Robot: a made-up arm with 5 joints. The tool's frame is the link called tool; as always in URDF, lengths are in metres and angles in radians.
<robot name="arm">
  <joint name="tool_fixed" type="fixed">
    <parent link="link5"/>
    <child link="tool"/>
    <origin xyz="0 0 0" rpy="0 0 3.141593"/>
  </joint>
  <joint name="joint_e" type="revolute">
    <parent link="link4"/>
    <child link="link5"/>
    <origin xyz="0.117 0.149 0" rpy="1.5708 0 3.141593"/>
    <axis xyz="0 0 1"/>
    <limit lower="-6.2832" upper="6.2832" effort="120" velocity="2"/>
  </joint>
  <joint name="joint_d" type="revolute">
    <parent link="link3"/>
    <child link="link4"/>
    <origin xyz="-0.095 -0.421 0" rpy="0 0 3.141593"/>
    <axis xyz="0 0 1"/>
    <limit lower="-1.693" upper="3.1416" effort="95" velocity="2.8"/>
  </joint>
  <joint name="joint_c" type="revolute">
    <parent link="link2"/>
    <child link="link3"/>
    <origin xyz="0.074 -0.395 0" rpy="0 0 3.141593"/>
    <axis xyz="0 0 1"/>
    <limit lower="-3.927" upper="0.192" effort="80" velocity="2.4"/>
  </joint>
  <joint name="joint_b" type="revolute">
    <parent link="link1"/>
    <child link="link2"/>
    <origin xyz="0 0 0" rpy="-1.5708 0 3.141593"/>
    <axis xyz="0 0 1"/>
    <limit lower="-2.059" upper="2.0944" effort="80" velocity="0.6"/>
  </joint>
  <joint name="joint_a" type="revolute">
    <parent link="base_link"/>
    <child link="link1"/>
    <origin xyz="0 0 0.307" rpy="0 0 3.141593"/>
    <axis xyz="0 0 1"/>
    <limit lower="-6.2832" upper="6.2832" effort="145" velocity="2.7"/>
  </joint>
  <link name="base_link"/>
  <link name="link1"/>
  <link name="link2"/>
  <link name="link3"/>
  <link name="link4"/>
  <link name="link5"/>
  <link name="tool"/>
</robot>
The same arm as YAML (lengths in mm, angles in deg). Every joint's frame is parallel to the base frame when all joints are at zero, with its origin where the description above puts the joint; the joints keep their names.
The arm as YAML. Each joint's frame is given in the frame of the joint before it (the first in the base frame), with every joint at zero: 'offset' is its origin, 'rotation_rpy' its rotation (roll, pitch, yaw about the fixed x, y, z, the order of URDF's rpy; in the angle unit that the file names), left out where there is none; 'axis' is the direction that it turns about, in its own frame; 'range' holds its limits. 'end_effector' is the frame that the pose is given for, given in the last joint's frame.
length_unit: mm
angle_unit: deg
chain:
  - id: joint_a
    offset: [0.0, 0.0, 307.0]
    axis: [0.0, 0.0, 1.0]
    range: [-360.0, 360.0]
  - id: joint_b
    offset: [0.0, 0.0, 0.0]
    axis: [0.0, 1.0, 0.0]
    range: [-117.97, 120.0]
  - id: joint_c
    offset: [74.0, 0.0, 395.0]
    axis: [0.0, 1.0, 0.0]
    range: [-225.0, 11.0]
  - id: joint_d
    offset: [95.0, 0.0, -421.0]
    axis: [0.0, 1.0, 0.0]
    range: [-97.0, 180.0]
  - id: joint_e
    offset: [117.0, 0.0, -149.0]
    axis: [0.0, 0.0, -1.0]
    range: [-360.0, 360.0]
end_effector:
  offset: [0.0, 0.0, 0.0]
  rotation_rpy: [180.0, 0.0, 0.0]

